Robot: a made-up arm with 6 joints.
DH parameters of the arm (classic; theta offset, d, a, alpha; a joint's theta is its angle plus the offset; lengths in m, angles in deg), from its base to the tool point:
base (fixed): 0 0.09 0 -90
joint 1: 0 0.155 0.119 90
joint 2: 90 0.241 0.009 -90
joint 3: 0 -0.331 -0.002 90
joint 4: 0 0.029 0.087 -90
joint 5: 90 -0.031 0.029 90
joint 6: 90 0.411 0.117 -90
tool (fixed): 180 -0.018 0 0
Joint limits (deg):
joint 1: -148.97..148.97
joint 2: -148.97..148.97
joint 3: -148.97..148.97
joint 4: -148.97..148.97
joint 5: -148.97..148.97
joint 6: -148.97..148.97
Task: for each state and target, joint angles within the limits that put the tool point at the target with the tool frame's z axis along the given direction. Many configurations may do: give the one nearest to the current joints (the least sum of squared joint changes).
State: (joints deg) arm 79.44 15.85 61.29 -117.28 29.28 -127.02
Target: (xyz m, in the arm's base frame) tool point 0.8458 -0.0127 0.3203 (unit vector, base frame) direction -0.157 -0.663 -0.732
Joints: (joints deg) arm 30.52 11.37 90.19 -142.34 35.88 -148.97
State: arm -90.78 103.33 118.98 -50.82 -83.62 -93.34
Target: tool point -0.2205 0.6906 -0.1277 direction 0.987 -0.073 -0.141
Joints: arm -66.24 85.46 109.32 -66.80 -99.77 -110.51
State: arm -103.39 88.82 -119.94 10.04 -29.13 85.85
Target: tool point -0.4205 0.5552 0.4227 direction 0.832 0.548 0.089
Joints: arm -110.08 113.13 -120.93 3.71 -58.34 32.54
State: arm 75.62 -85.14 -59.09 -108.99 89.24 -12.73
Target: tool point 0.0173 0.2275 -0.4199 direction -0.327 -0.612 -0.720
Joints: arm 85.88 -31.77 -27.38 -117.41 105.50 -8.29
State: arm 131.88 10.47 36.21 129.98 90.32 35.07
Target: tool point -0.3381 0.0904 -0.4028 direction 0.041 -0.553 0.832
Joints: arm 116.47 -5.54 13.95 143.97 119.47 15.20
